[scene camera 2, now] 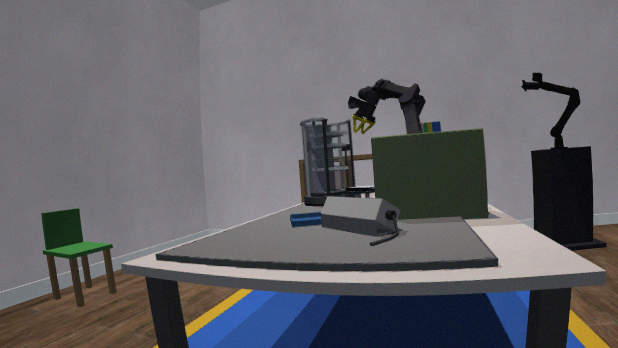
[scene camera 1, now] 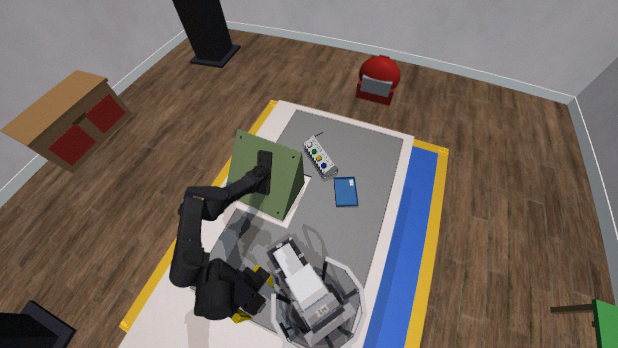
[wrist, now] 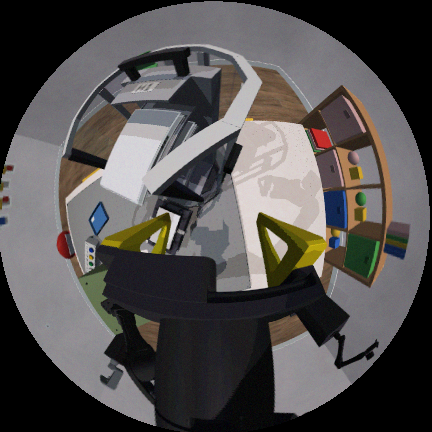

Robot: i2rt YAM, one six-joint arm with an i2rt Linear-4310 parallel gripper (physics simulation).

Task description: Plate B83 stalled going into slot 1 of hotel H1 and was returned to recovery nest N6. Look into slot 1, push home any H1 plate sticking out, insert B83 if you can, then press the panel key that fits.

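Places are measured from the arm's base along level axes (x ahead, y left, z up), in millimetres.
Where they show: gripper, fingertip midpoint: [scene camera 2: 358,133] [wrist: 213,216]; arm's base at its link origin: [scene camera 2: 423,168] [scene camera 1: 264,172].
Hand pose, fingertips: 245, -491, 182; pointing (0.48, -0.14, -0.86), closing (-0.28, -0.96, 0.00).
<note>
Each offset is from my fingertips to the top centre of the thing, as dx, dy, dz. "spot": to the spot under its first point. Level surfaces: height alone.
The hotel H1 {+148, +40, +85} [scene camera 1: 322,311] [scene camera 2: 327,155] [wrist: 145,87] is a tall tower with a pale octagonal rim. Below its sign is a pale sloping panel {+113, +72, +5} [scene camera 1: 306,285] [wrist: 142,150]; stacked edges show beside it in the wrist view, but slot 1 and any plate sticking out cannot be made out. A white plate {-14, +172, -247} [scene camera 1: 287,256] [wrist: 174,220] lies in a dark low nest at the tower's foot; no B83 or N6 label is readable. My gripper [scene camera 1: 260,299] [scene camera 2: 360,131] [wrist: 213,216] is open and empty, high beside the tower. The key panel {-48, +726, -238} [scene camera 1: 320,157] [scene camera 2: 356,215] [wrist: 91,252] has white, green, yellow and blue keys.
The pale rim {spot: +40, -2, +66} [wrist: 195,155] crosses close in front of my fingers in the wrist view. A green wedge-shaped block [scene camera 1: 267,200] [scene camera 2: 430,175] stands beside the key panel. A blue tray {+127, +580, -304} [scene camera 1: 346,191] [scene camera 2: 306,219] [wrist: 99,218] lies on the grey mat {dz -321} [scene camera 1: 370,165] [scene camera 2: 240,247].
</note>
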